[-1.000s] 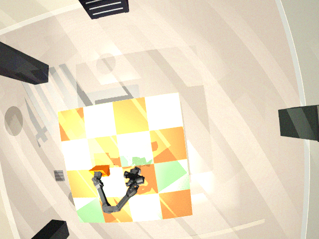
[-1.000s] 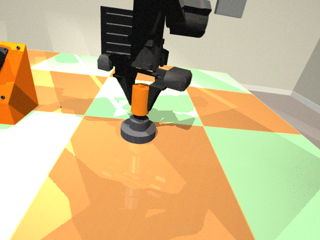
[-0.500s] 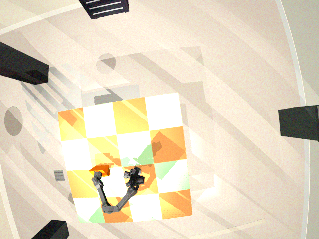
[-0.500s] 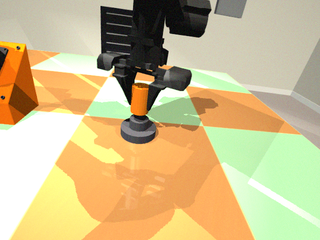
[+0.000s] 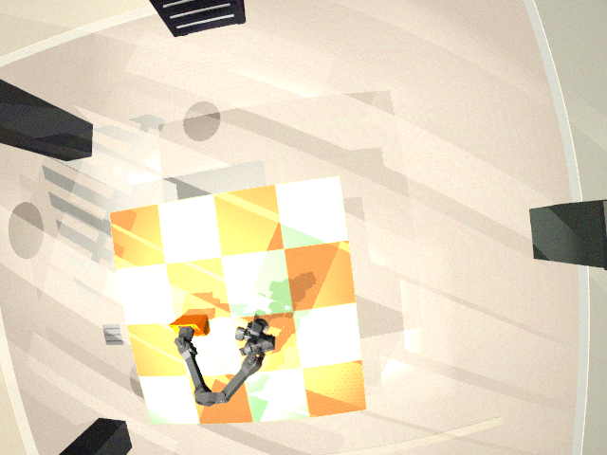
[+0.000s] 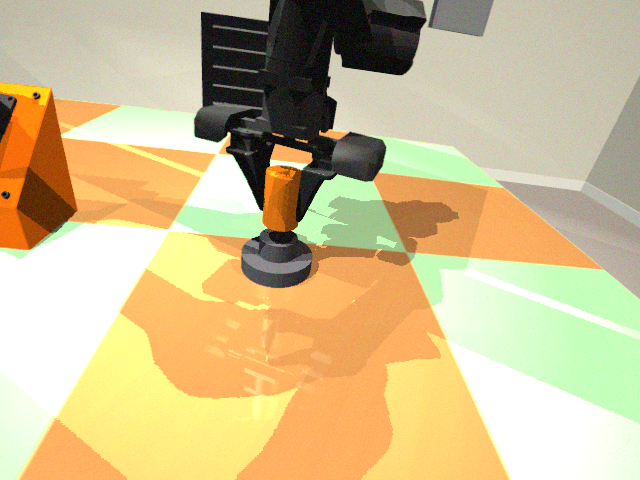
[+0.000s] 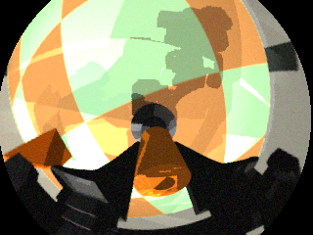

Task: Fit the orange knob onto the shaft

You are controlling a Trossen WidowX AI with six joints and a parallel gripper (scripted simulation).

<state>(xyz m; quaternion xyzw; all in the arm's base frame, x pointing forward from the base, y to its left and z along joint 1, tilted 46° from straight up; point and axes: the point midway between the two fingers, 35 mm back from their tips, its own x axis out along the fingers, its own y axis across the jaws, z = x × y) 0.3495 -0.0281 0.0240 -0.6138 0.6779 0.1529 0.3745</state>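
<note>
Right now the knob is 2 cm above my gripper tip. Round my gripper tip: pedestal (4 cm below).
</note>
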